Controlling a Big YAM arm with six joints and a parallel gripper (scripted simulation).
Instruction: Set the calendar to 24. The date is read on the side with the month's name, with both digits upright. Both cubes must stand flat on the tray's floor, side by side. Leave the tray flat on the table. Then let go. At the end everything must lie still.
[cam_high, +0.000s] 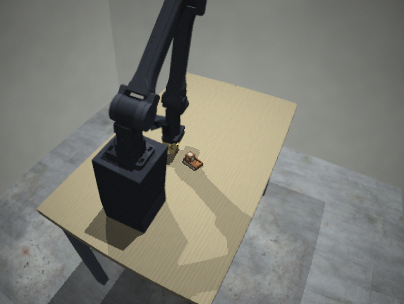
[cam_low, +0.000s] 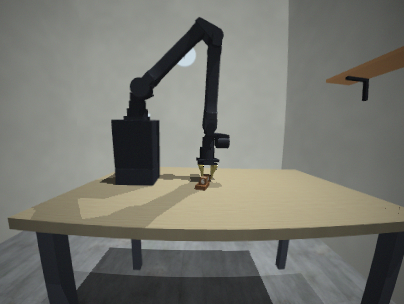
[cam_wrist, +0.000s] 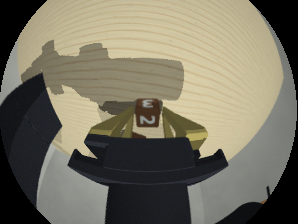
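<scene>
Right now my hand is right at the brown digit cube. From my hand the other things lie so: brown tray 10 cm to the right, 3 cm behind, 1 cm below.
</scene>
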